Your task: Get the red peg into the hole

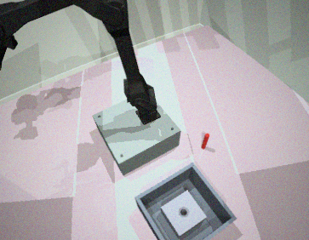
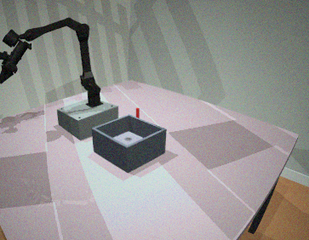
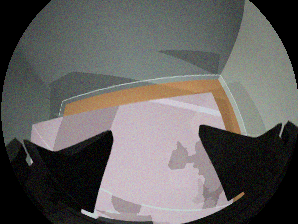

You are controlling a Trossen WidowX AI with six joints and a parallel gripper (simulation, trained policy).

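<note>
Now: gripper tip 300 mm short of the red peg, 580 mm to the right of it and 230 mm above it. Also, from my gripper tip: dark grey box (460 mm ahead, 390 mm to the left, 250 mm below); pale plate (460 mm ahead, 390 mm to the left, 230 mm below).
</note>
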